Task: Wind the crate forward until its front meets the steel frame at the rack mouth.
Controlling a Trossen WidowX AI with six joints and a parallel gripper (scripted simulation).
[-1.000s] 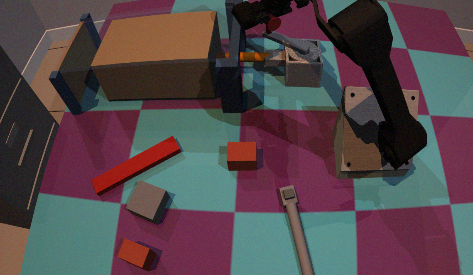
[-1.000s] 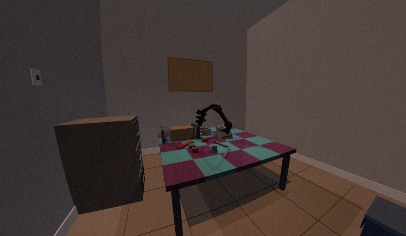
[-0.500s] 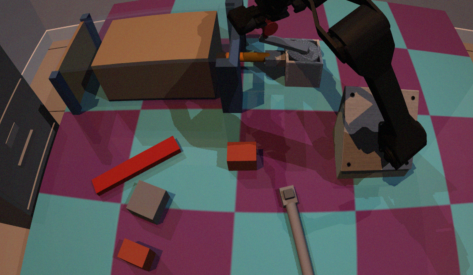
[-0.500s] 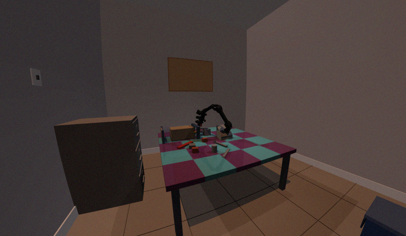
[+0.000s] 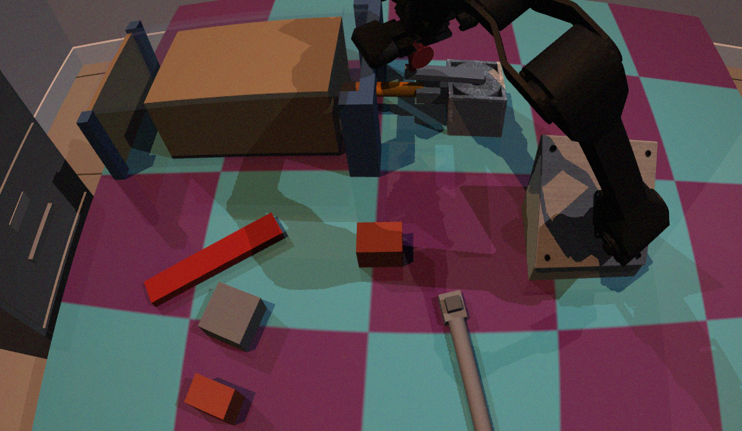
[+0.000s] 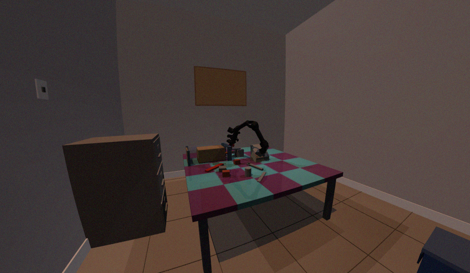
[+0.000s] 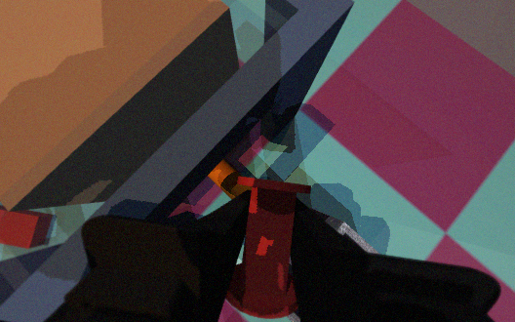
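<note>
Right now the grey crank handle is 5 cm behind my gripper tip, 2 cm to the left of it and 3 cm below it. Round my gripper tip: blue steel frame: 5 cm ahead, 1 cm to the left, 3 cm below; then red knob: 1 cm behind, 1 cm to the left; then grey winch: 12 cm behind, 2 cm to the left, 10 cm below.
</note>
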